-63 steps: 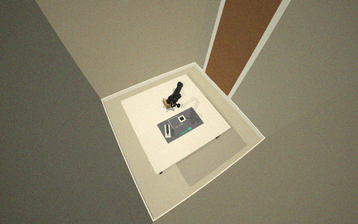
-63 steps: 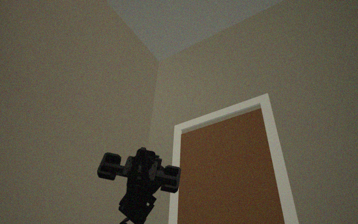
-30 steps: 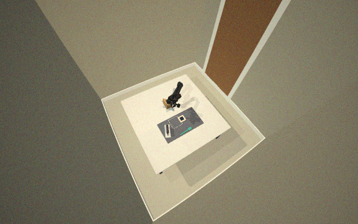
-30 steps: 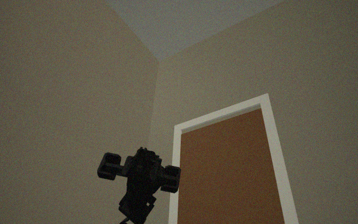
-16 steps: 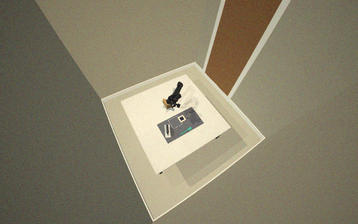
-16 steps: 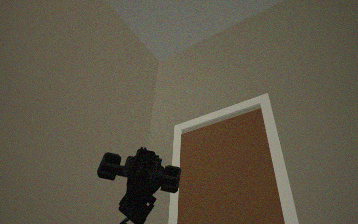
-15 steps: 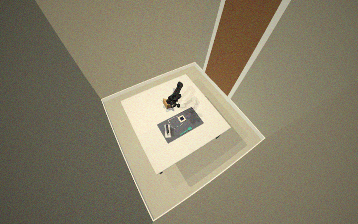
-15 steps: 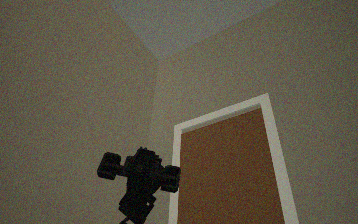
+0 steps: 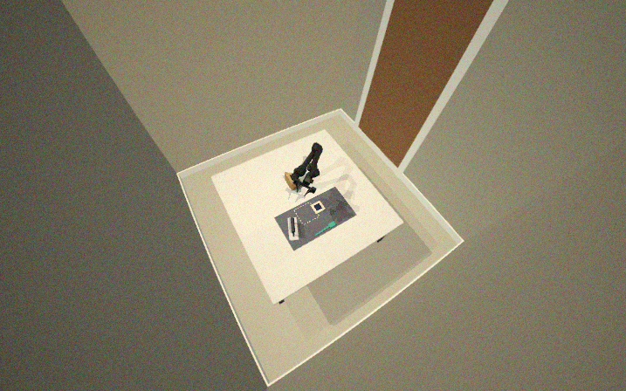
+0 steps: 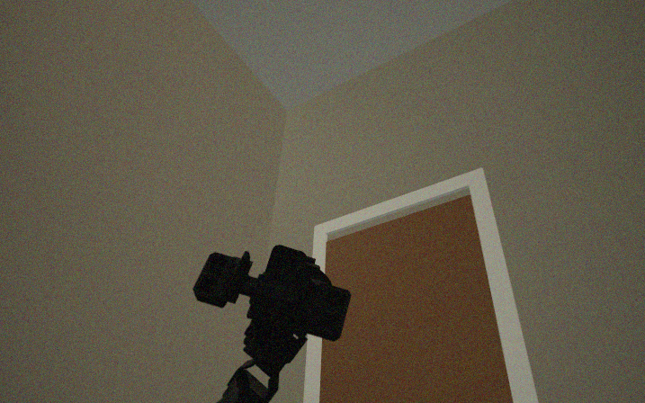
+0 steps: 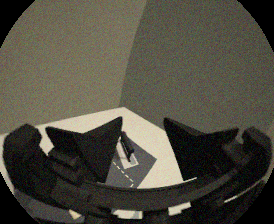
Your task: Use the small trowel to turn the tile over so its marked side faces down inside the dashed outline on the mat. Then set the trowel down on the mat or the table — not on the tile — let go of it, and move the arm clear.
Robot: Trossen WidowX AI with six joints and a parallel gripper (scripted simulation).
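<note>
Right now the small trowel is 27 cm below my gripper tip, 11 cm to the right of it and 10 cm ahead of it. The rest, counted from my gripper tip: dark grey mat 32 cm below, 12 cm to the left, 9 cm ahead; then tan tile 30 cm below, 17 cm to the left, 2 cm ahead; then green trowel 30 cm below, 22 cm ahead, 16 cm to the left.
</note>
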